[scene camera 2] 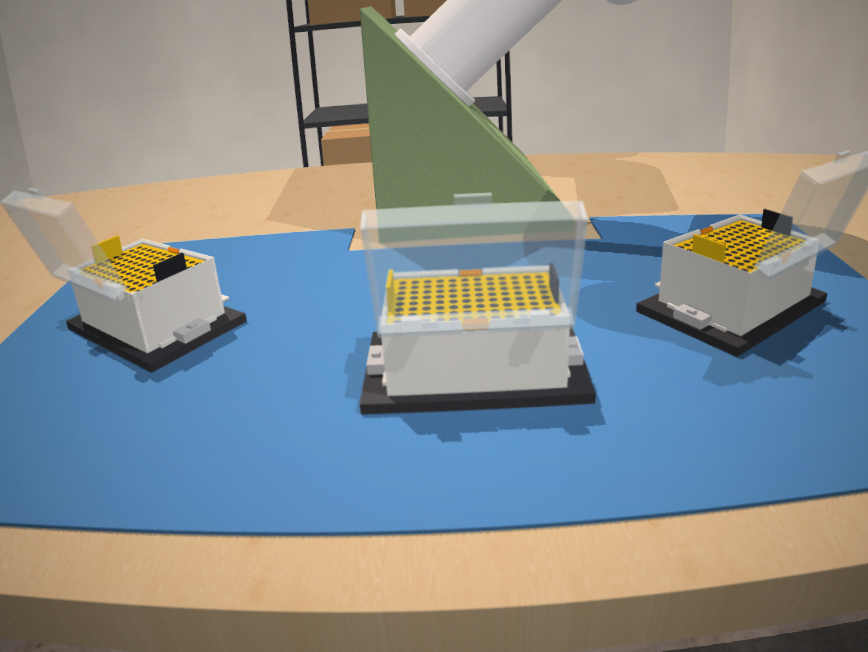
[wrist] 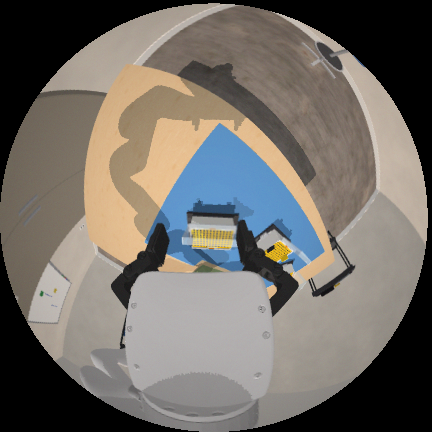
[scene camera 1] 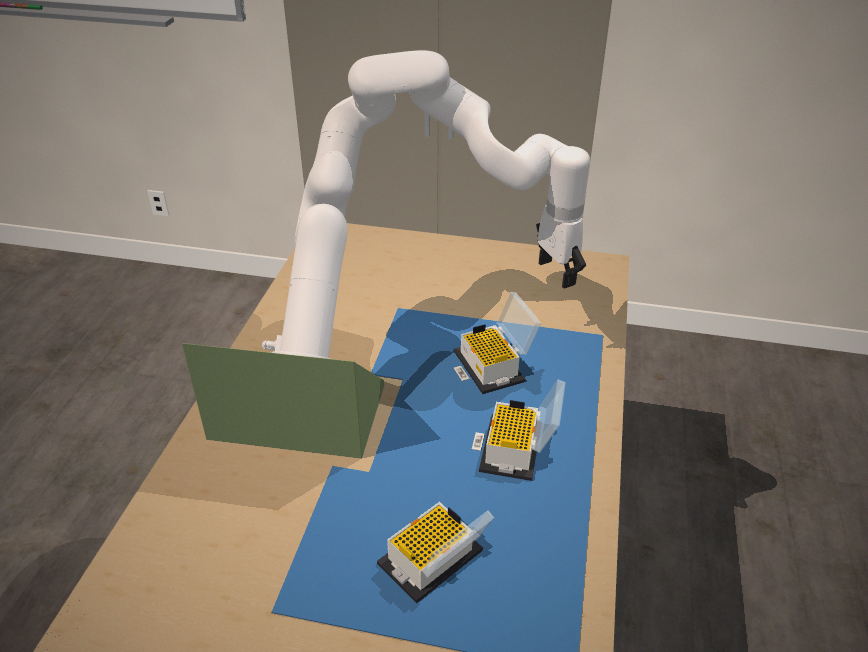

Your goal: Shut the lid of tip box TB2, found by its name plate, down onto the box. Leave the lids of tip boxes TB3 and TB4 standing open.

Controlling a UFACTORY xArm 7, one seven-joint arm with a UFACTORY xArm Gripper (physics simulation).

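Observation:
Three tip boxes with yellow grids stand on the mat with clear lids open. The far box has its lid tilted up at the side away from the robot base. The middle box is TB3; its lid is up. The near box has its lid up. I cannot tell whether far or near is TB2; the plates are unreadable. My gripper is open and empty, high beyond the far box.
The boxes stand on a blue mat on the wooden table. The green wedge mount carries the arm at the left side in scene camera 1. A shelf rack stands behind.

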